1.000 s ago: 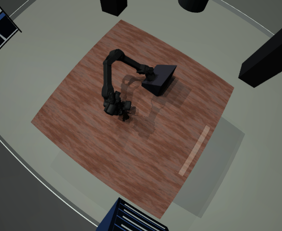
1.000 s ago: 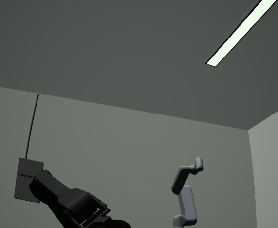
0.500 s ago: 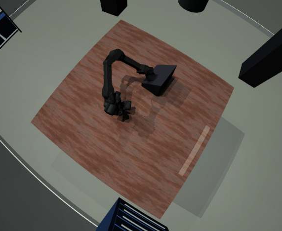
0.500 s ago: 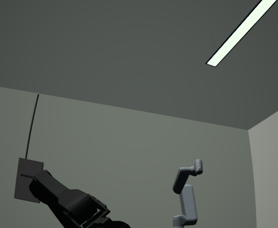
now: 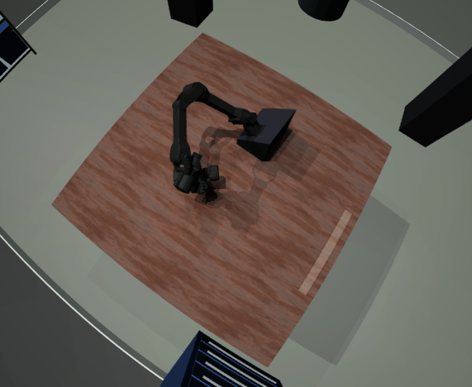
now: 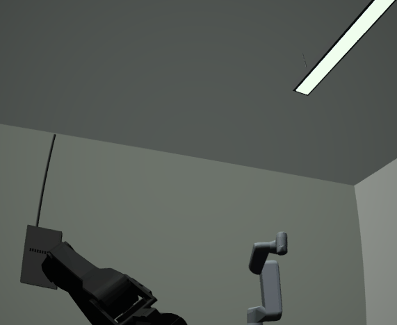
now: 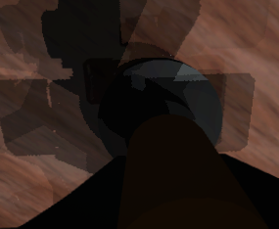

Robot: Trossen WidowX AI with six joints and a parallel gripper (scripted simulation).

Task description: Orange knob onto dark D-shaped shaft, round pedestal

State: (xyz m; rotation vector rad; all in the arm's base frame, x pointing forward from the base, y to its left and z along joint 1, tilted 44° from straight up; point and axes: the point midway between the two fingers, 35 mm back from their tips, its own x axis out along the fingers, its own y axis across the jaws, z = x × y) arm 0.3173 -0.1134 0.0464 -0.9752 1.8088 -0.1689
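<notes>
The orange knob lies 2 cm above my gripper tip. Round my gripper tip: round pedestal 4 cm below.
</notes>
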